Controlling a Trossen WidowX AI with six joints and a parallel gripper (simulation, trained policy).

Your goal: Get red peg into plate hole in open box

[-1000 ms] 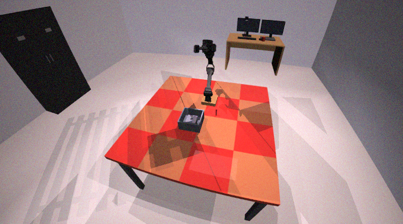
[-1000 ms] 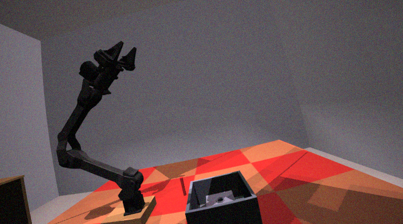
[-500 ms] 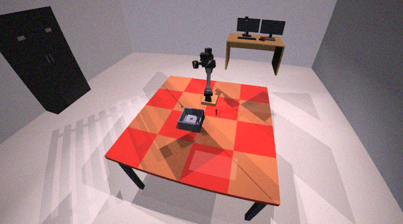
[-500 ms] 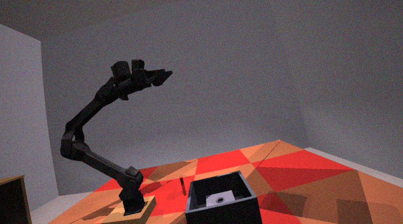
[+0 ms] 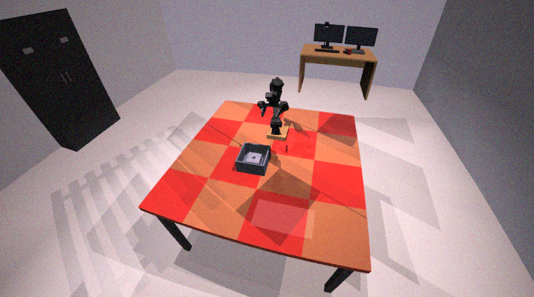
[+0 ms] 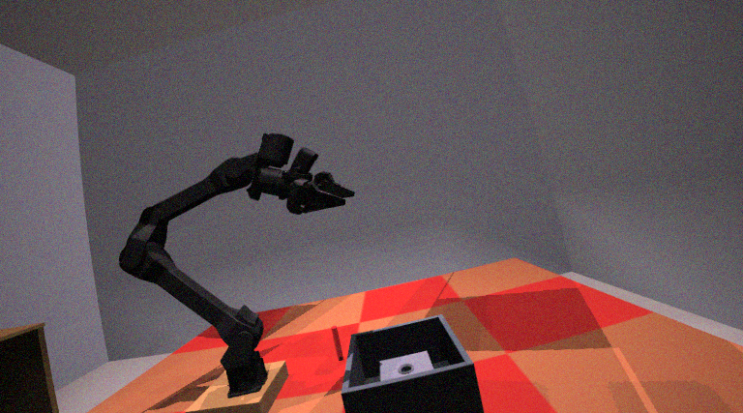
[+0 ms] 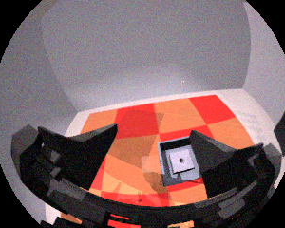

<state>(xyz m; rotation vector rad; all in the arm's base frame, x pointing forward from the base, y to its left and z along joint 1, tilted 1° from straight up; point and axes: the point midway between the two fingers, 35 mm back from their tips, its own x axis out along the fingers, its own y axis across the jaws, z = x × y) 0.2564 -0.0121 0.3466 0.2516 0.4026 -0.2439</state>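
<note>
My gripper tip is now 100 mm past the red peg, 110 mm to the right of it and 330 mm above it. The rest, counted from my gripper tip: pale plate (30 mm ahead, 110 mm to the right, 330 mm below); then dark box (30 mm ahead, 110 mm to the right, 340 mm below).
</note>
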